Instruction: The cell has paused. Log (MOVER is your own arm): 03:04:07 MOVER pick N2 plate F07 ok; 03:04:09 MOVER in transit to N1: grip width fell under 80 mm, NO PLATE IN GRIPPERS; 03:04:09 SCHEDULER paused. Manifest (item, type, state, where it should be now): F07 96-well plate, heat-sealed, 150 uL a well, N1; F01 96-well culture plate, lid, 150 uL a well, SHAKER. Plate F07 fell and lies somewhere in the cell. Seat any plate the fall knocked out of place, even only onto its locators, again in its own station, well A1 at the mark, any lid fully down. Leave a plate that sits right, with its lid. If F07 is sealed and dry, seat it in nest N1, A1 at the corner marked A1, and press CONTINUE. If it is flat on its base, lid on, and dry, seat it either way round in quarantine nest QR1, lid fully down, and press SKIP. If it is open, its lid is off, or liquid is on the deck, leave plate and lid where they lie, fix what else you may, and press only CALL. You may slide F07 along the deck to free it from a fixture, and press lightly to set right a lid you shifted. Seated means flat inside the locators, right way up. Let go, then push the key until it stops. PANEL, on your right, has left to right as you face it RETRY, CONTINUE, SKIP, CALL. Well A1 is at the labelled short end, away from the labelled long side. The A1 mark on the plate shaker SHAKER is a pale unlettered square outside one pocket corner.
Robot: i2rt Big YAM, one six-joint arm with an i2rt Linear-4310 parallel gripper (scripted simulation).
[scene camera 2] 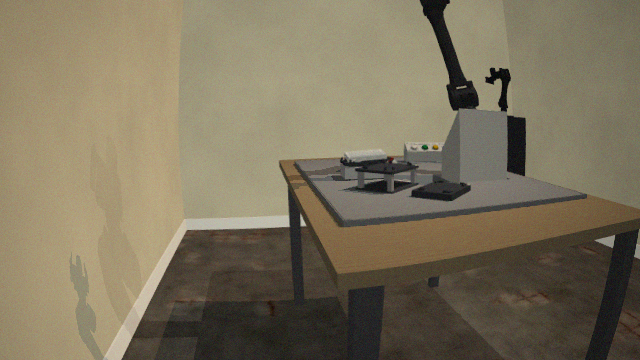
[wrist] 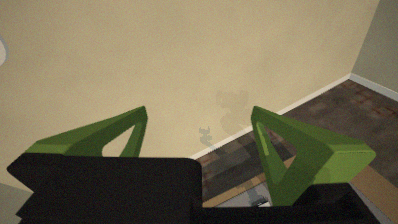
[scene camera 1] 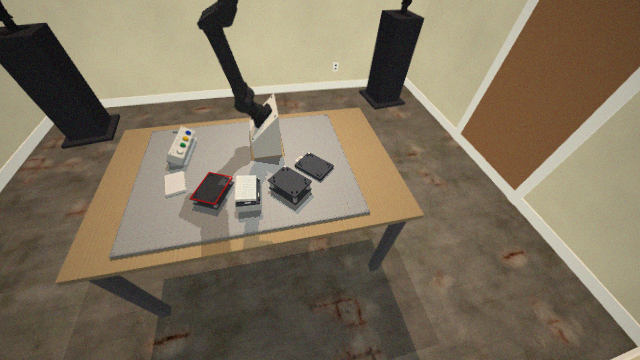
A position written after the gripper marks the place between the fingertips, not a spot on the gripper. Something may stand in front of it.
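Observation:
There's a key panel (scene camera 1: 173, 158) that you can see, and the gripper (wrist: 199, 111) is visible too.

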